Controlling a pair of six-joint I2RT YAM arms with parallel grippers.
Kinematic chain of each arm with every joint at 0, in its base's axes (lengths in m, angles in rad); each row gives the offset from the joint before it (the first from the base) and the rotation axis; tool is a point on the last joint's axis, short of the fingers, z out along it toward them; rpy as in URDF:
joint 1: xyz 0 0 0.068 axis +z
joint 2: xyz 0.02 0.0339 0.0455 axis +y
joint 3: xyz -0.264 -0.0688 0 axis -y
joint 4: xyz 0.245 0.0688 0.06 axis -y
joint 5: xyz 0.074 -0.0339 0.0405 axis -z
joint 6: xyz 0.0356 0 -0.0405 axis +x
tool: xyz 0 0 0 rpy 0 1.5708 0
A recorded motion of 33 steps. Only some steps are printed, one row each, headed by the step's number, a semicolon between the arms.
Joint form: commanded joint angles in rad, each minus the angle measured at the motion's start. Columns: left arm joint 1, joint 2, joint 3, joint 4, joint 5, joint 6; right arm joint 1, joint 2, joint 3, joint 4, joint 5, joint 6.
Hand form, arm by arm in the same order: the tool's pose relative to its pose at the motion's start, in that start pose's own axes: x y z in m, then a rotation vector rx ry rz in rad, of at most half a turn. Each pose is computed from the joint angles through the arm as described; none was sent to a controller.
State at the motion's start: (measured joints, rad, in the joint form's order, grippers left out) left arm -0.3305 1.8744 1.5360 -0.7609 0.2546 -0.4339; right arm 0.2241 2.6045 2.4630 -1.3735 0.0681 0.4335
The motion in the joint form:
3: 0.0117 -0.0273 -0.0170 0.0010 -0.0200 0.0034; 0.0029 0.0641 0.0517 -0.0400 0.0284 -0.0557
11: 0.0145 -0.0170 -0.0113 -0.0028 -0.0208 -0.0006; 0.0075 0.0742 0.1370 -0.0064 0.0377 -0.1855
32: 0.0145 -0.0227 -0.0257 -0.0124 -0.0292 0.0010; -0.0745 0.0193 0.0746 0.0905 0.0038 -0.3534
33: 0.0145 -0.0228 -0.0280 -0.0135 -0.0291 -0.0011; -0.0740 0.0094 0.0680 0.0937 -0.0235 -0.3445
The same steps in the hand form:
3: 0.0009 0.0041 -0.0081 -0.0174 -0.0229 -0.0039; -0.0009 0.0023 0.0181 0.0465 0.0366 -0.0629
11: -0.0003 0.0056 -0.0056 -0.0224 -0.0169 -0.0124; -0.0111 0.0080 0.0014 0.0160 -0.0661 -0.1880
32: 0.0034 0.0078 -0.0048 -0.0374 -0.0042 -0.0153; -0.0308 -0.0293 -0.0080 -0.0227 -0.1394 -0.2689
33: 0.0039 0.0082 -0.0044 -0.0386 -0.0013 -0.0182; -0.0299 -0.0285 -0.0113 -0.0516 -0.1397 -0.2620

